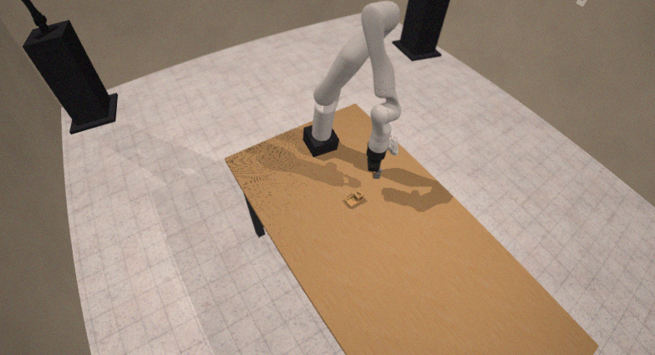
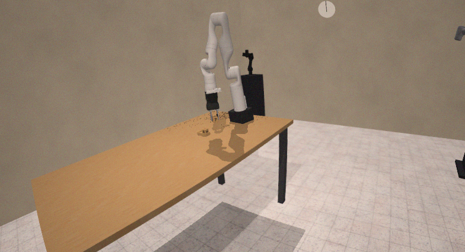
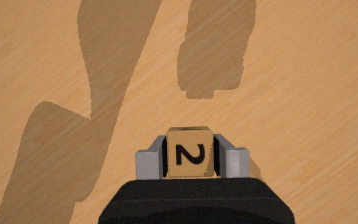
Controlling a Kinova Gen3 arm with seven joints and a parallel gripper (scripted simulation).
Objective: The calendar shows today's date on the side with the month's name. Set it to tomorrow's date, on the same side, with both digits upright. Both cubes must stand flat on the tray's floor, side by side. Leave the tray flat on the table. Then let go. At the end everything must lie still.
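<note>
Right now my hand is 12 cm above the wooden tray, 10 cm to the left of it and 3 cm short of it. Also, from my hand: wooden date cube 1 cm below.
</note>
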